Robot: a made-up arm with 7 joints. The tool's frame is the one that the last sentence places.
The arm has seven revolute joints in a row. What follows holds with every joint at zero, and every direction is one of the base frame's.
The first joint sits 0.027 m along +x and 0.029 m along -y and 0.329 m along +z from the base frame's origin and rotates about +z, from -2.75 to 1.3 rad.
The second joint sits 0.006 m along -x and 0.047 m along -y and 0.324 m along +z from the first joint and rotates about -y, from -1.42 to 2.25 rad.
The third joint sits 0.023 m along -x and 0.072 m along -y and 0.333 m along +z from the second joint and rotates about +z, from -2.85 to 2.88 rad.
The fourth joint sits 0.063 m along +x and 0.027 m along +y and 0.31 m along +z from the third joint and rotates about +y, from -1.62 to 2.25 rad.
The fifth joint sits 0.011 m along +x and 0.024 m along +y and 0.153 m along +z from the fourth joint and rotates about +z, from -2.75 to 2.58 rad.
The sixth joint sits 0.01 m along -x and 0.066 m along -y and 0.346 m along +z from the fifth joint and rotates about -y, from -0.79 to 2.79 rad.
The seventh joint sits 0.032 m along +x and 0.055 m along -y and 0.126 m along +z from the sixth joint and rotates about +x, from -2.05 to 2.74 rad.
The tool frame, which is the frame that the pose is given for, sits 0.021 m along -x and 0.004 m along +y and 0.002 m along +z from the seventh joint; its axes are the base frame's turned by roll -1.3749, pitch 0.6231 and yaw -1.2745 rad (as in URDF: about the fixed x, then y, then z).
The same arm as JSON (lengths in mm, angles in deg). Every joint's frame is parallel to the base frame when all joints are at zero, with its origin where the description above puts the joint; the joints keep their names.
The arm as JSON. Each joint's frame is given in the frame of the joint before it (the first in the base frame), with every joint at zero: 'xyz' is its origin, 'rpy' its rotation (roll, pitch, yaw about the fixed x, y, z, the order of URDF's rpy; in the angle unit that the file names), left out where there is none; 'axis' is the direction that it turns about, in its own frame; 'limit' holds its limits. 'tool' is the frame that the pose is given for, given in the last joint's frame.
{"units": {"length": "mm", "angle": "deg"}, "joints": [{"name": "joint 1", "type": "revolute", "origin": {"xyz": [27.0, -29.0, 329.0]}, "axis": [0.0, 0.0, 1.0], "limit": {"lower": -157.56, "upper": 74.48}}, {"name": "joint 2", "type": "revolute", "origin": {"xyz": [-6.0, -47.0, 324.0]}, "axis": [0.0, -1.0, 0.0], "limit": {"lower": -81.36, "upper": 128.92}}, {"name": "joint 3", "type": "revolute", "origin": {"xyz": [-23.0, -72.0, 333.0]}, "axis": [0.0, 0.0, 1.0], "limit": {"lower": -163.29, "upper": 165.01}}, {"name": "joint 4", "type": "revolute", "origin": {"xyz": [63.0, 27.0, 310.0]}, "axis": [0.0, 1.0, 0.0], "limit": {"lower": -92.82, "upper": 128.92}}, {"name": "joint 5", "type": "revolute", "origin": {"xyz": [11.0, 24.0, 153.0]}, "axis": [0.0, 0.0, 1.0], "limit": {"lower": -157.56, "upper": 147.82}}, {"name": "joint 6", "type": "revolute", "origin": {"xyz": [-10.0, -66.0, 346.0]}, "axis": [0.0, -1.0, 0.0], "limit": {"lower": -45.26, "upper": 159.86}}, {"name": "joint 7", "type": "revolute", "origin": {"xyz": [32.0, -55.0, 126.0]}, "axis": [1.0, 0.0, 0.0], "limit": {"lower": -117.46, "upper": 156.99}}], "tool": {"origin": {"xyz": [-21.0, 4.0, 2.0], "rpy": [-78.78, 35.7, -73.02]}}}
